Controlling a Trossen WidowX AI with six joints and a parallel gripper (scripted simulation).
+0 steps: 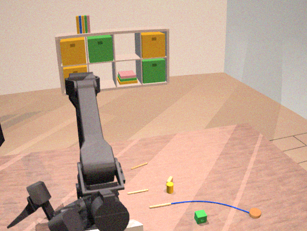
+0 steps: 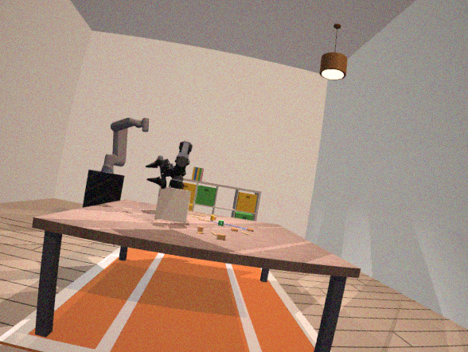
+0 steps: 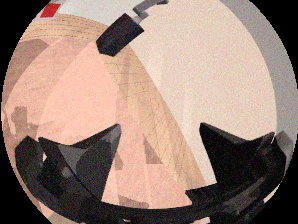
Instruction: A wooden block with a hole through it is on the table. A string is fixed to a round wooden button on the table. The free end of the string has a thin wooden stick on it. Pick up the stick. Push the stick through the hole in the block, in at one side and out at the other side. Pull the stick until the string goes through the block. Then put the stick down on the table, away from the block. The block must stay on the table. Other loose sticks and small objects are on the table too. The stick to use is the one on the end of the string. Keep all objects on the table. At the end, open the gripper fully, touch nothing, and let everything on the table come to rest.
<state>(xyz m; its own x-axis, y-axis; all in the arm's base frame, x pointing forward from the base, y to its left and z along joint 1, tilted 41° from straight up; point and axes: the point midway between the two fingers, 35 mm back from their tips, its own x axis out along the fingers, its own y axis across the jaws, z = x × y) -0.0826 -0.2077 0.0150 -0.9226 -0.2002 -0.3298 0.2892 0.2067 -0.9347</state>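
My gripper tip is 430 mm short of the green block, 260 mm to the right of it and 230 mm above it. Also, from my gripper tip: orange disc: 520 mm ahead, 230 mm below, 140 mm to the left; then thin wooden stick: 350 mm to the left, 330 mm ahead, 240 mm below; then yellow cylinder: 420 mm to the left, 360 mm ahead, 220 mm below.
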